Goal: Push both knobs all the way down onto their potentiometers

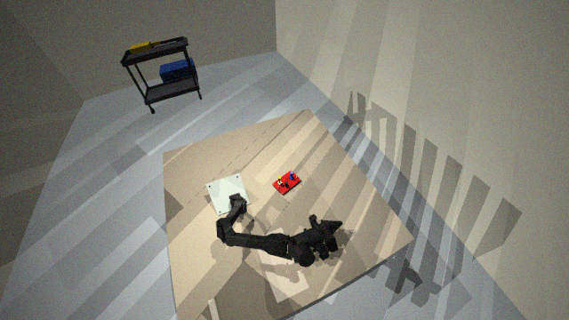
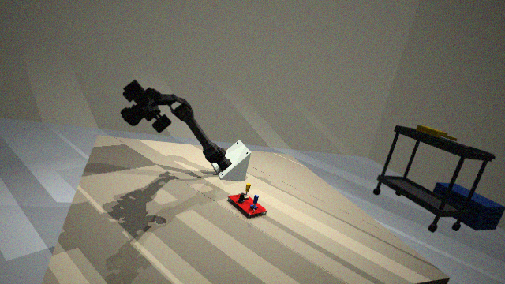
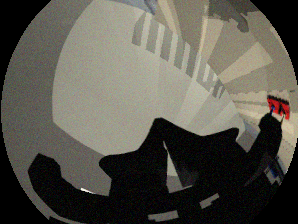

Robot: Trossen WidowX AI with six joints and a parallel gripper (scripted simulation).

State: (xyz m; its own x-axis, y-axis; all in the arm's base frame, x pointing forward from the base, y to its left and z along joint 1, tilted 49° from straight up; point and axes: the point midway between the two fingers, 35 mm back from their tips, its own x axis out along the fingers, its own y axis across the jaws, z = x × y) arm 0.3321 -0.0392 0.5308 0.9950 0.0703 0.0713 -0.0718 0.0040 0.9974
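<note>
Now: the yellow knob 450 mm to the left of my gripper tip, 290 mm below it and 80 mm behind it. From my gripper tip the other things lie so: blue knob: 460 mm to the left, 300 mm below.
</note>
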